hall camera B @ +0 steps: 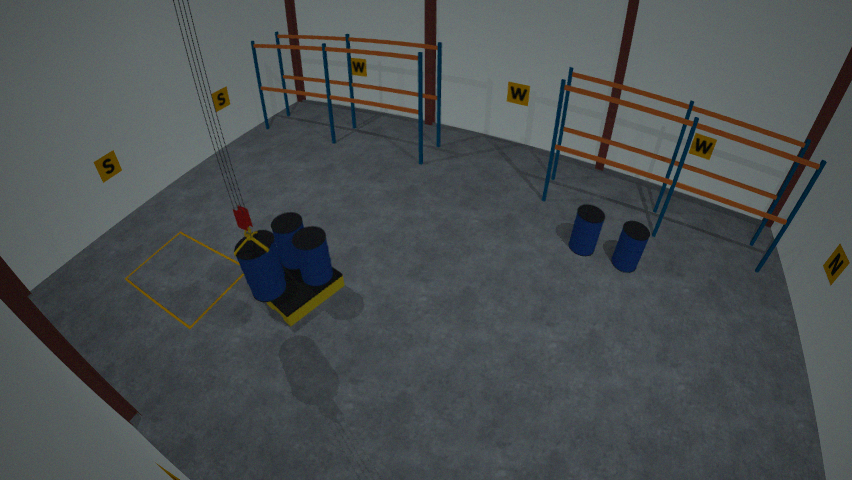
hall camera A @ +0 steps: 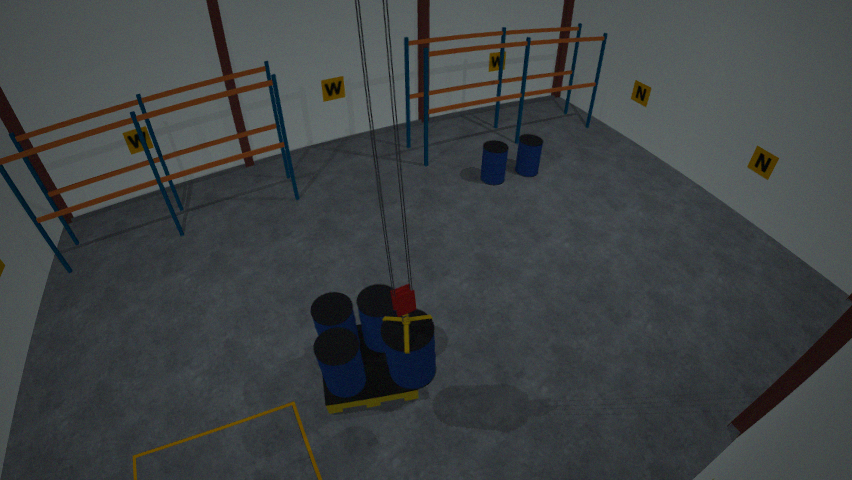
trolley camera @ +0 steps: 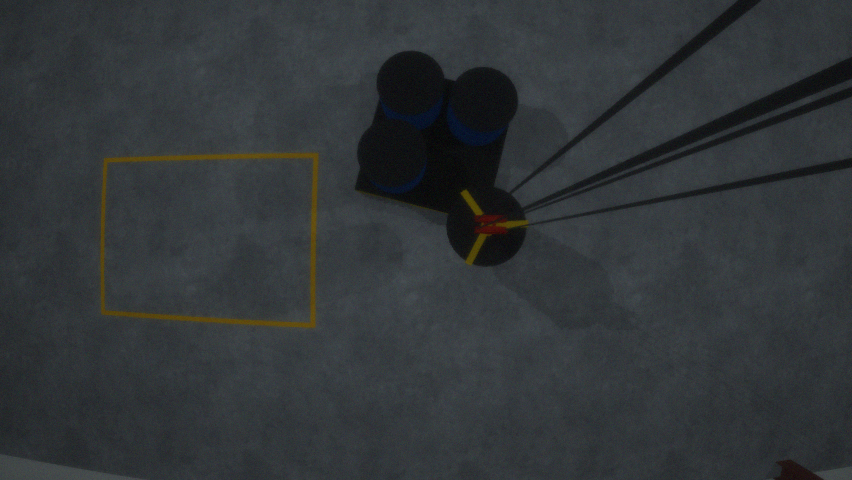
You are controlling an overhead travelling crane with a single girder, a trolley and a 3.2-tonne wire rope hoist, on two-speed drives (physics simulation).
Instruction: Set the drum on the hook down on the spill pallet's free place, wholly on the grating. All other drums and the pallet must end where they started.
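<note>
My gripper (hall camera A: 406, 320) (hall camera B: 250, 233) (trolley camera: 491, 224), a yellow three-armed grab under the red hook block, is shut on a blue drum (hall camera A: 411, 363) (hall camera B: 262, 277) (trolley camera: 500, 250) with a black lid. The drum hangs upright, its shadow apart on the floor. In the trolley view it overlaps the lower right corner of the spill pallet (hall camera A: 372, 402) (hall camera B: 315, 301) (trolley camera: 454, 169), beside the free place, and reaches past the edge. Three drums stand on the black grating: one (hall camera A: 332, 308) (trolley camera: 410, 83), one (hall camera A: 376, 298) (trolley camera: 482, 98), one (hall camera A: 338, 347) (trolley camera: 391, 155). Hall camera B mostly hides the last.
Two blue drums (hall camera A: 494, 163) (hall camera A: 528, 156) (hall camera B: 586, 231) (hall camera B: 630, 247) stand apart near a rack (hall camera A: 425, 107) (hall camera B: 673, 178). Another rack (hall camera A: 157, 172) (hall camera B: 420, 107) stands along the W wall. A yellow outlined rectangle (hall camera A: 214, 429) (hall camera B: 157, 302) (trolley camera: 208, 157) is marked on the floor beside the pallet.
</note>
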